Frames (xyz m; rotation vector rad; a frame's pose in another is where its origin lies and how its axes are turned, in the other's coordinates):
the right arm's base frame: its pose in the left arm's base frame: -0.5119 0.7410 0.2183 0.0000 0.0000 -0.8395
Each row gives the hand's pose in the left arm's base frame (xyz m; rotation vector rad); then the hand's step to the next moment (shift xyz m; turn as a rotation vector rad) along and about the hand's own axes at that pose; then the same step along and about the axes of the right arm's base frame.
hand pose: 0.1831 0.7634 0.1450 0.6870 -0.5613 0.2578
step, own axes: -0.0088 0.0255 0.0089 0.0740 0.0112 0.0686
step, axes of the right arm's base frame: -0.0236 -0.0071 0.0141 0.0443 -0.0011 0.0913
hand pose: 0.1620 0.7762 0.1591 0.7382 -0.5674 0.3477
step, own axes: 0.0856 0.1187 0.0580 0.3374 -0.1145 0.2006
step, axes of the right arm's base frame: -0.0439 0.0253 0.1491 0.3087 0.0616 0.2610
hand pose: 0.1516 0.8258 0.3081 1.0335 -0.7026 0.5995
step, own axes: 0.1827 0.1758 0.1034 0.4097 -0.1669 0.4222
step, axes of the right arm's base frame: -0.0217 -0.0299 0.2713 0.4898 -0.0574 0.3616
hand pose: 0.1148 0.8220 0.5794 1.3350 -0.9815 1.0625
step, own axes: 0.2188 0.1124 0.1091 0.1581 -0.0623 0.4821
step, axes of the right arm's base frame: 0.0476 -0.1079 0.2419 0.4352 -0.2252 0.1455
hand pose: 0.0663 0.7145 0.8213 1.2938 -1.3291 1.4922
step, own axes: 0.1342 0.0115 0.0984 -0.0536 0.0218 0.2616
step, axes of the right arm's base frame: 0.0690 -0.0887 0.1233 0.2190 -0.1379 -0.0693
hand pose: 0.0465 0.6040 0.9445 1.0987 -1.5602 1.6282
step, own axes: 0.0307 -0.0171 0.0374 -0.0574 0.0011 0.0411
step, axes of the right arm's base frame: 0.0328 -0.0210 0.0334 0.0467 0.0003 -0.0530
